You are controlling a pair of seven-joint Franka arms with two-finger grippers.
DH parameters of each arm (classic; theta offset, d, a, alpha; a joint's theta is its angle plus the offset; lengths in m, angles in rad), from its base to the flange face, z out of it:
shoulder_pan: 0 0.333 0 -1.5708
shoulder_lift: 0 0 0 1.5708
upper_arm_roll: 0 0.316 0.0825 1.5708
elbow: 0 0 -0.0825 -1.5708
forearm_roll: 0 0.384 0 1.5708
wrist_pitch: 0 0 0.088 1.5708
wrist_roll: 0 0.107 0 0
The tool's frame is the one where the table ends.
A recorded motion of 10 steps. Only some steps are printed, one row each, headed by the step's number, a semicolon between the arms.
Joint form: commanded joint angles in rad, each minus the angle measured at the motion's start. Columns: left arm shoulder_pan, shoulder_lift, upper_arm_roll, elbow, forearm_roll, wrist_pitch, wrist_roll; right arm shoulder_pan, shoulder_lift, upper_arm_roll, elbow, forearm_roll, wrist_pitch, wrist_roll.
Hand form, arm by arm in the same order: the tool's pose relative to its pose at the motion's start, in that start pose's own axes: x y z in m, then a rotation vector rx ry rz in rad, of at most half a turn. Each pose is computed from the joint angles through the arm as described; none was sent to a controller.
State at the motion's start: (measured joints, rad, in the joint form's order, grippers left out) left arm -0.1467 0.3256 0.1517 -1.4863 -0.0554 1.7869 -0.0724; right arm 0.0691 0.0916 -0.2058 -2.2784 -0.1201 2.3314 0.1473
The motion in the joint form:
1: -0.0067 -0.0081 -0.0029 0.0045 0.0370 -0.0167 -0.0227; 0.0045 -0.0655 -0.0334 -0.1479 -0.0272 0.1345 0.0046
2: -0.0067 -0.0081 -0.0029 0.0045 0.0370 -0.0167 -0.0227; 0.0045 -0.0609 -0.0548 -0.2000 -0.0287 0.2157 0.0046
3: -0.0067 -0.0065 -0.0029 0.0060 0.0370 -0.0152 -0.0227; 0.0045 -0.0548 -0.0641 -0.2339 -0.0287 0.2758 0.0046
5: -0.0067 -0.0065 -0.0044 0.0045 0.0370 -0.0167 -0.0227; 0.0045 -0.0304 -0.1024 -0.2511 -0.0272 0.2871 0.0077
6: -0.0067 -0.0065 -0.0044 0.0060 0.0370 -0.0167 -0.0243; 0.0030 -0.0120 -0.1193 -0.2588 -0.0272 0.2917 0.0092
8: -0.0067 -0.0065 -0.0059 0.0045 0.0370 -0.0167 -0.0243; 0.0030 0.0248 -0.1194 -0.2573 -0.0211 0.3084 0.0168
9: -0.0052 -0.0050 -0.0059 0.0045 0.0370 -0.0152 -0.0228; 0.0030 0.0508 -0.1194 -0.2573 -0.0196 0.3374 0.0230
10: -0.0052 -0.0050 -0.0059 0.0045 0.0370 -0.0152 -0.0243; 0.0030 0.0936 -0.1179 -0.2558 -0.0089 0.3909 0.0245
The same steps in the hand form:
1: -0.0030 0.0025 -0.0059 0.0345 -0.0013 -0.0055; -0.0328 0.0123 0.0181 0.0102 0.0489 0.0065
2: -0.0030 0.0025 -0.0059 0.0345 -0.0013 -0.0055; -0.0425 0.0197 0.0345 0.0176 0.0712 0.0215
3: -0.0024 0.0027 -0.0057 0.0346 0.0001 -0.0054; -0.0490 0.0220 0.0451 0.0232 0.0903 0.0274
5: -0.0028 0.0035 -0.0048 0.0344 -0.0030 -0.0040; -0.0557 0.0384 0.0632 0.0162 0.0578 0.0661
6: -0.0027 0.0035 -0.0055 0.0343 -0.0015 -0.0056; -0.0597 0.0461 0.0744 0.0101 0.0357 0.0835
8: -0.0029 0.0043 -0.0048 0.0340 -0.0031 -0.0042; -0.0603 0.0454 0.0885 0.0037 0.0186 0.0931
9: -0.0024 0.0034 -0.0039 0.0342 -0.0031 -0.0042; -0.0596 0.0448 0.0973 -0.0002 0.0228 0.0980
10: -0.0024 0.0034 -0.0039 0.0342 -0.0030 -0.0057; -0.0577 0.0434 0.1107 -0.0023 0.0365 0.1032

